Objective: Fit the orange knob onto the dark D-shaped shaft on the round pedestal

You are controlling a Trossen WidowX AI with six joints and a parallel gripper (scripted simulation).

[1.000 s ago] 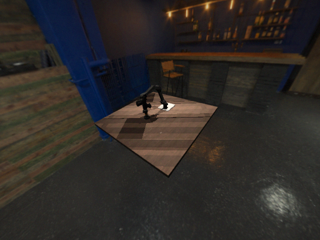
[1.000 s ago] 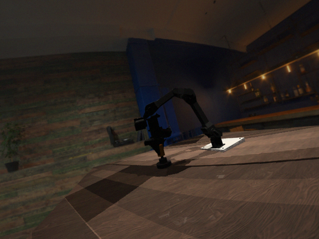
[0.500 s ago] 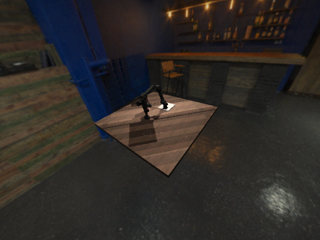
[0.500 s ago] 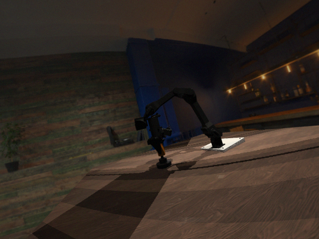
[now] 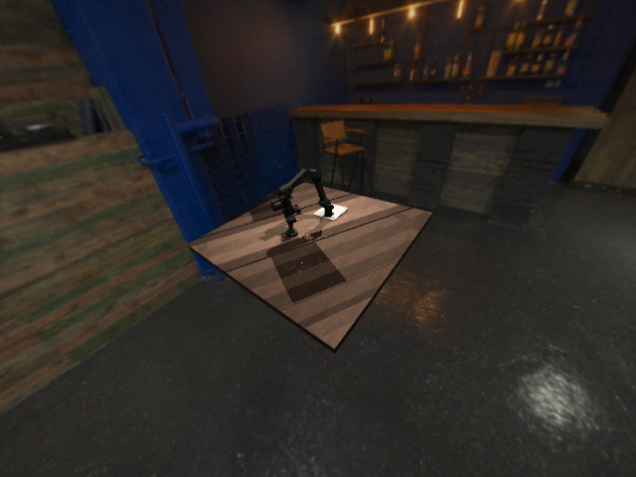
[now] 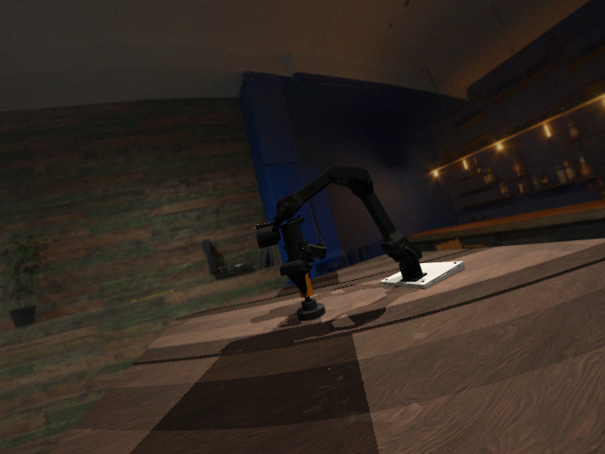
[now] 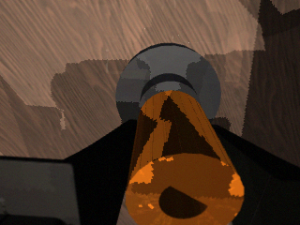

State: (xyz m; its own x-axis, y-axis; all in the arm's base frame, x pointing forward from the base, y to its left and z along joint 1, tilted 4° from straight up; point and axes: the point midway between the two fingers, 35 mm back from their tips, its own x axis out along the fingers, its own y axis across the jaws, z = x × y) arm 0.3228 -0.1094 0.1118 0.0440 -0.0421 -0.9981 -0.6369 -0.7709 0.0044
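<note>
Now: the orange knob 2 cm above my gripper tip. The rest, counted from my gripper tip: dark round pedestal: 4 cm below.
</note>
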